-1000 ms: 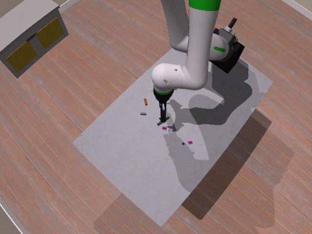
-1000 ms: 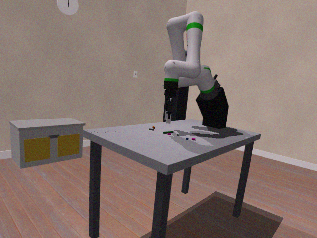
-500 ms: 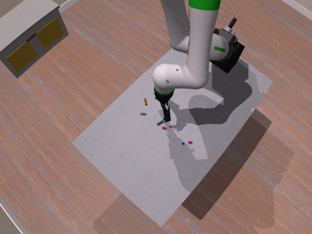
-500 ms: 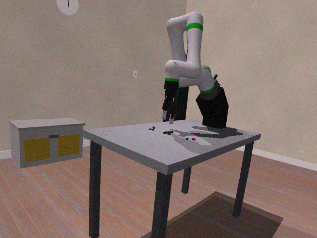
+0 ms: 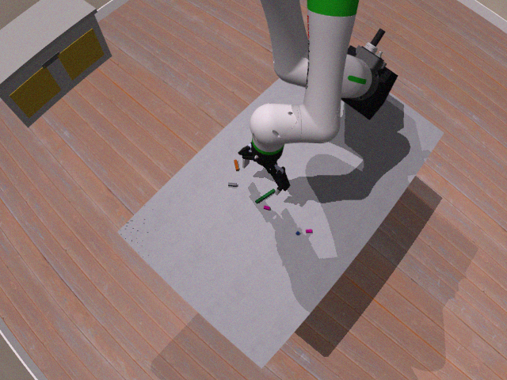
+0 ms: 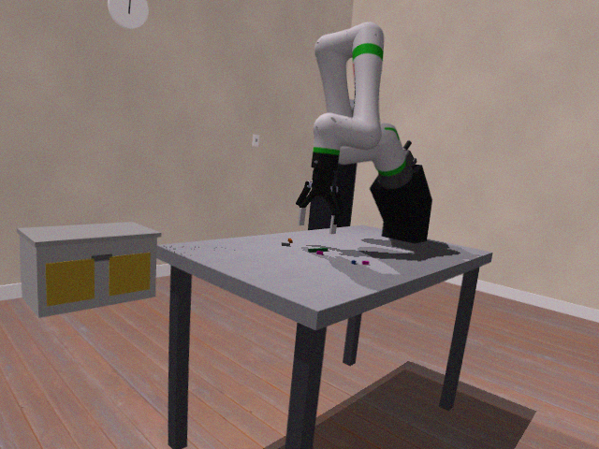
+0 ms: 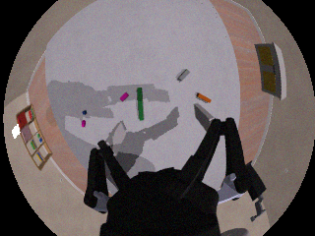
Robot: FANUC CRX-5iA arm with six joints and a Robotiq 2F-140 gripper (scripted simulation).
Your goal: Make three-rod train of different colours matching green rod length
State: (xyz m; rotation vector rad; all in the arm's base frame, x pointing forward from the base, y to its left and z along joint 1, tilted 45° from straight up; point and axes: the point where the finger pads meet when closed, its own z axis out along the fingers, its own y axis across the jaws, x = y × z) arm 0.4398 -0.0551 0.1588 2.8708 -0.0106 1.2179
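The small blue rod lies 21 cm to the left of my hand, 7 cm below it and 5 cm ahead of it. The rest, counted from my hand: orange rod (12 cm to the right, 7 cm below); grey rod (8 cm to the right, 7 cm below, 7 cm ahead); green rod (7 cm below, 4 cm to the left, 2 cm ahead).
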